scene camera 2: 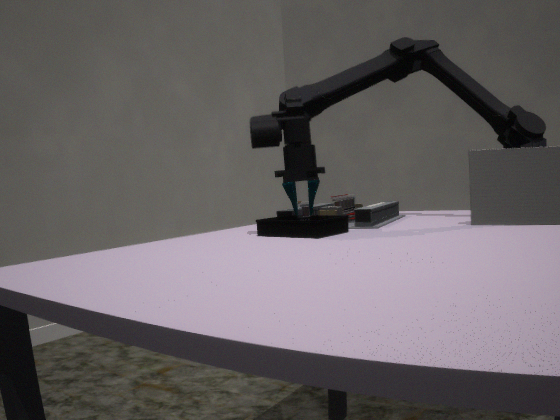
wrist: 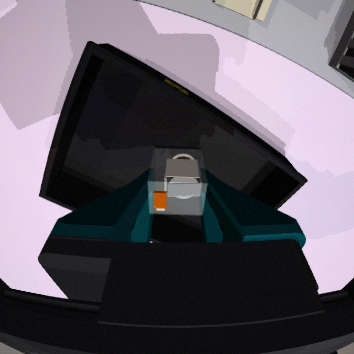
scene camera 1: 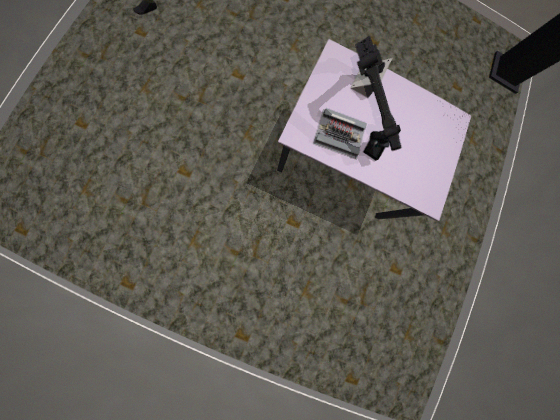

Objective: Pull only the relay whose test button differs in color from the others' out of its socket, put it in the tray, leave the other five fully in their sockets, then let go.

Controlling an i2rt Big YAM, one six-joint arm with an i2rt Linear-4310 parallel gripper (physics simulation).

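Places are measured from the arm's base along level axes (x ahead, y left, z up), in metres.
Where they show: gripper, fingertip midpoint: [scene camera 2: 304, 215] [wrist: 176, 176] [scene camera 1: 375, 144]; arm's base at its link origin: [scene camera 2: 530, 177].
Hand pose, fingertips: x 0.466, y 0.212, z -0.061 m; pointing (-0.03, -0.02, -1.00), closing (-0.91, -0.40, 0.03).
Each offset is from my fingertips to the centre of the thing. "pt": to the spot under its first point.
My gripper [scene camera 2: 303, 214] [wrist: 176, 176] is shut on a clear-cased relay with an orange test button @[dz +0.008, dx +0.003, dy -0.007 m] [wrist: 183, 186]. The relay is upright between the teal fingertips, over the inside of the black tray @[dz -0.021, dx -0.002, dy +0.013 m] [scene camera 2: 302, 228] [wrist: 71, 117]. In the scene camera 2 view, the fingertips reach down to about the tray's rim, and its wall hides the relay's lower part. Whether the relay touches the tray floor cannot be told. The other relays [scene camera 1: 342, 126] [scene camera 2: 344, 202] stand in a row on the panel; their button colors are too small to tell.
The grey panel with two slotted ducts [scene camera 1: 338, 145] [scene camera 2: 377, 213] lies beside the tray, towards the arm's base side. Beige blocks @[pt dz -0.035, dx +0.005, dy -0.105 m] [wrist: 239, 6] on the panel show at the top of the wrist view. A grey upright box or panel [scene camera 2: 515, 187] stands below the arm's base.
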